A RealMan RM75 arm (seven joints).
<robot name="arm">
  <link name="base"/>
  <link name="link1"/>
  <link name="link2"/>
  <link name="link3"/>
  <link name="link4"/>
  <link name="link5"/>
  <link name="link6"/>
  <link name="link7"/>
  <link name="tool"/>
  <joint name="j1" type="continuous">
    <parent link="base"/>
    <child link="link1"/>
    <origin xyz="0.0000 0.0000 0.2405" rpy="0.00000 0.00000 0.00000"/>
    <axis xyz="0 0 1"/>
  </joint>
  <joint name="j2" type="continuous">
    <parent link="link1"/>
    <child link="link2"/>
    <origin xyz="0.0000 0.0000 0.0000" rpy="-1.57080 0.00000 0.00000"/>
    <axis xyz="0 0 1"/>
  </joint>
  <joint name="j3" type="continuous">
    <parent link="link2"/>
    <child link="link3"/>
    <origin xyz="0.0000 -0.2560 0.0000" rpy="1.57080 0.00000 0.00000"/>
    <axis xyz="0 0 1"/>
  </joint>
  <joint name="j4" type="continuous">
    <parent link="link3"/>
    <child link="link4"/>
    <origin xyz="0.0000 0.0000 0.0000" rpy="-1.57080 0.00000 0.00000"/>
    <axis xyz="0 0 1"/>
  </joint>
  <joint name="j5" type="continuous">
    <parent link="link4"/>
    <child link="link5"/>
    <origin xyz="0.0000 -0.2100 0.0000" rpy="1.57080 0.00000 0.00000"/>
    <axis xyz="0 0 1"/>
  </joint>
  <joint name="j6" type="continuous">
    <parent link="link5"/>
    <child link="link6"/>
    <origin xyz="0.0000 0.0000 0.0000" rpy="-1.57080 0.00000 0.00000"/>
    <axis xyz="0 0 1"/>
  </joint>
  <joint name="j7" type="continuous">
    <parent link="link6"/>
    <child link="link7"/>
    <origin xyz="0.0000 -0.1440 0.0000" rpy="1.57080 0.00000 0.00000"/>
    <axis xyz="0 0 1"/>
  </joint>
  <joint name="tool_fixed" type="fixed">
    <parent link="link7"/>
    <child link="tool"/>
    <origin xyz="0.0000 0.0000 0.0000" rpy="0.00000 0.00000 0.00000"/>
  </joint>
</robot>
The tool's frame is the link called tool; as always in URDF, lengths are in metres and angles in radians. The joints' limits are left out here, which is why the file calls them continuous.
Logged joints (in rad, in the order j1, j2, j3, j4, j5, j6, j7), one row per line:
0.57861 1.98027 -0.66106 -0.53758 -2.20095 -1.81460 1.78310
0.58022 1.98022 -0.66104 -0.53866 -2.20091 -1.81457 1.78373
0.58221 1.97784 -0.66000 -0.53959 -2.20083 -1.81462 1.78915
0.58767 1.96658 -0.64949 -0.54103 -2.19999 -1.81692 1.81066
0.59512 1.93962 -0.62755 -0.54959 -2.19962 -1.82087 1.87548
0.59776 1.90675 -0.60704 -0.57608 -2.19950 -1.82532 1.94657
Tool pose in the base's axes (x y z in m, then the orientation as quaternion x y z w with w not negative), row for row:
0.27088 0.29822 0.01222 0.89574 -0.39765 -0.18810 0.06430
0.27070 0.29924 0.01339 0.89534 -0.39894 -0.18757 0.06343
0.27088 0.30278 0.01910 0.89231 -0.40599 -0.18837 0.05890
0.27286 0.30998 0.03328 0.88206 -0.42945 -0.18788 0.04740
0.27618 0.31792 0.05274 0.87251 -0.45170 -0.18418 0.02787
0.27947 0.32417 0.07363 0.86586 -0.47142 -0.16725 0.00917
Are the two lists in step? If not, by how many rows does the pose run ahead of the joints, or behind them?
The pose runs 1 row ahead of the joints: the pose in row i belongs to the joints in row i + 1.
